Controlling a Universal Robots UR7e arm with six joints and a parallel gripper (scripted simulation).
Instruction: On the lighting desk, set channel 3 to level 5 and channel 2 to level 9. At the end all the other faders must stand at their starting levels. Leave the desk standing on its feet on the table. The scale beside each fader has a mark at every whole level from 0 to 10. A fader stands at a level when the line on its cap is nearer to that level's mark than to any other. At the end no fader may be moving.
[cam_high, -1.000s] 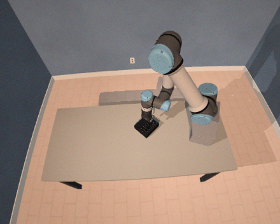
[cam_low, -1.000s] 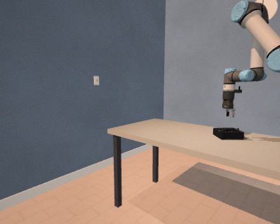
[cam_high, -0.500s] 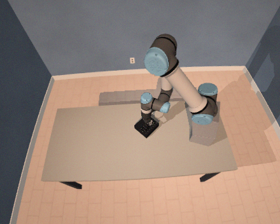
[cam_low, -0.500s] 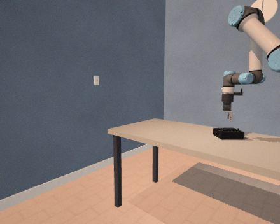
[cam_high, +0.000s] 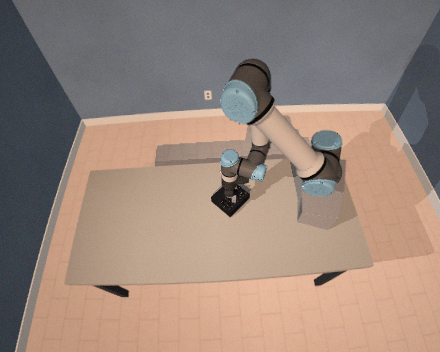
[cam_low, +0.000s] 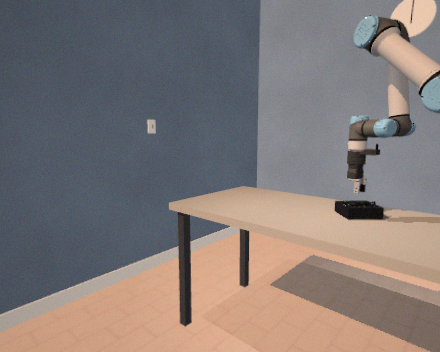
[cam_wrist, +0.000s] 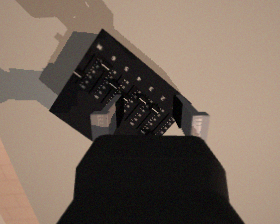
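Right now my hand is 1 cm short of the channel 3 fader cap, 1 cm to the left of it and 7 cm above it. From my hand the other things lie so: channel 1 fader cap (6 cm ahead, 1 cm to the left, 7 cm below); then channel 4 fader cap (1 cm ahead, 3 cm to the right, 7 cm below); then channel 5 fader cap (1 cm behind, 5 cm to the right, 7 cm below).
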